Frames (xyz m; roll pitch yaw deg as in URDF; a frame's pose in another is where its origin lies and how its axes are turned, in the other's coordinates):
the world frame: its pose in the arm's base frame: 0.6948 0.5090 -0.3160 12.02 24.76 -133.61
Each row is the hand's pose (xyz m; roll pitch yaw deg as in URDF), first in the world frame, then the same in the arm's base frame.
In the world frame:
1: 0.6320 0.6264 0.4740 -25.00 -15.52 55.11
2: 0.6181 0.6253 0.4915 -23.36 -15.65 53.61
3: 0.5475 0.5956 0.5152 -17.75 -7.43 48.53
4: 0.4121 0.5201 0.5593 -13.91 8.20 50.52
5: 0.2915 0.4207 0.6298 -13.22 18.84 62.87
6: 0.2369 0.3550 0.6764 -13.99 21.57 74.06
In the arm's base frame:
1: 0.4995 -0.4412 -0.0412 2.21 -8.99 -87.04
2: 0.4999 -0.4339 -0.0201 3.66 -8.45 -88.40
3: 0.5146 -0.3692 0.0249 8.30 1.13 -89.19
4: 0.5314 -0.2312 0.1065 13.32 14.23 -80.34
5: 0.5119 -0.0894 0.2008 15.63 17.96 -64.11
6: 0.4834 -0.0121 0.2527 14.14 15.33 -53.12

